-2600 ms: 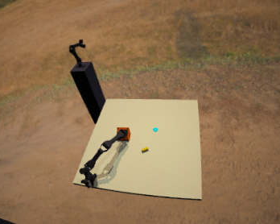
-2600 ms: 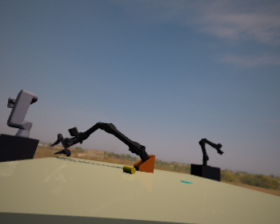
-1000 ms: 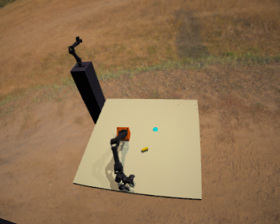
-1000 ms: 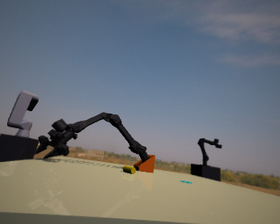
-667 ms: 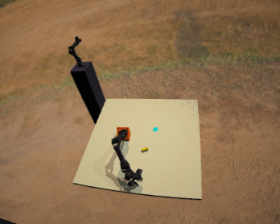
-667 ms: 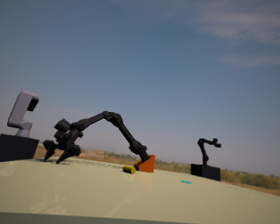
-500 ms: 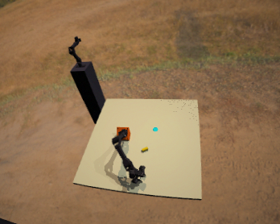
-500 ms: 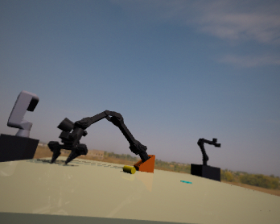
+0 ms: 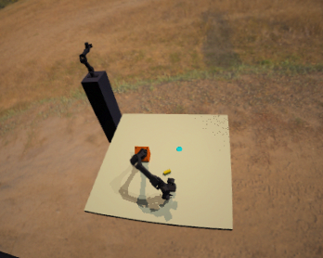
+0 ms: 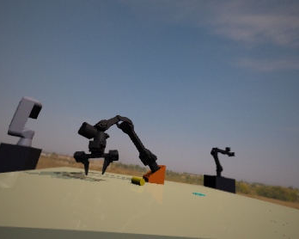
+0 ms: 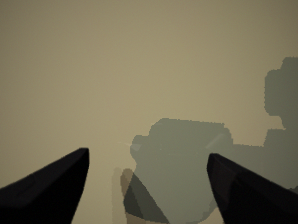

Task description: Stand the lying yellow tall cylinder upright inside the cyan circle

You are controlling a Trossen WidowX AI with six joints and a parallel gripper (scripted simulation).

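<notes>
Now: the yellow cylinder 200 mm to the left of my gripper tip, 100 mm behind it and 10 mm below it. Round my gripper tip: cyan circle (500 mm to the left, 30 mm behind, 20 mm below).
</notes>
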